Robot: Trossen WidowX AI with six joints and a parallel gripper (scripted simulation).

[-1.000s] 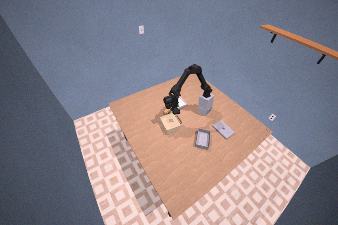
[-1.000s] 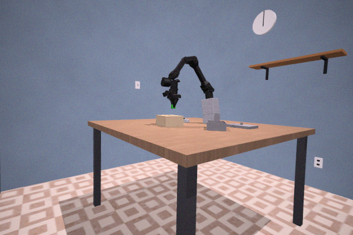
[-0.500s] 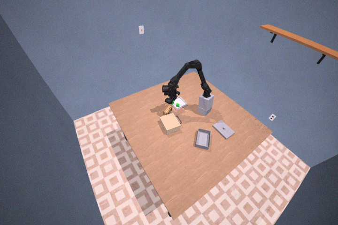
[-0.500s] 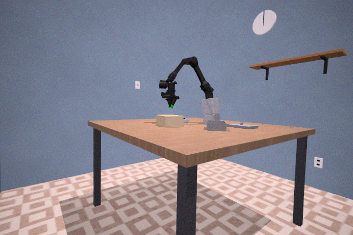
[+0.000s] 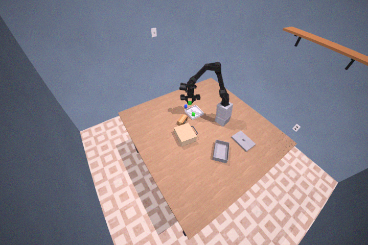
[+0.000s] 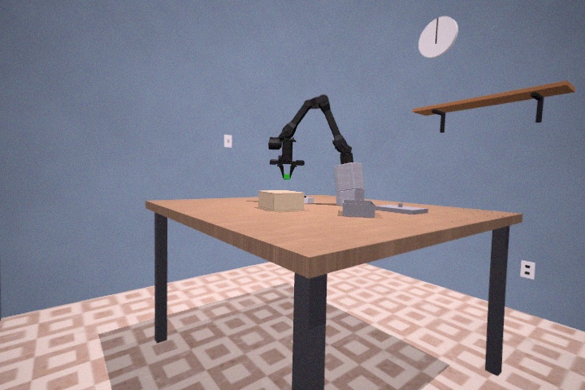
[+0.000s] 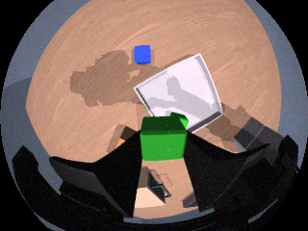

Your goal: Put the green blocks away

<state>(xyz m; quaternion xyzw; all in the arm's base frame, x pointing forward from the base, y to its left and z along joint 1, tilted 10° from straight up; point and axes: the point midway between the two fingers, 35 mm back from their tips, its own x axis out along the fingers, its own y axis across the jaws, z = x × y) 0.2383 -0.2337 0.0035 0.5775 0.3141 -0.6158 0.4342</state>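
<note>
The grey lidded box is 260 mm behind my hand, 550 mm to the left of it and 150 mm below it. The rest, counted from my hand: blue block (20 mm behind, 100 mm to the right, 160 mm below); white basket (50 mm behind, 20 mm to the left, 160 mm below); small wooden container (120 mm ahead, 70 mm to the left, 140 mm below).
</note>
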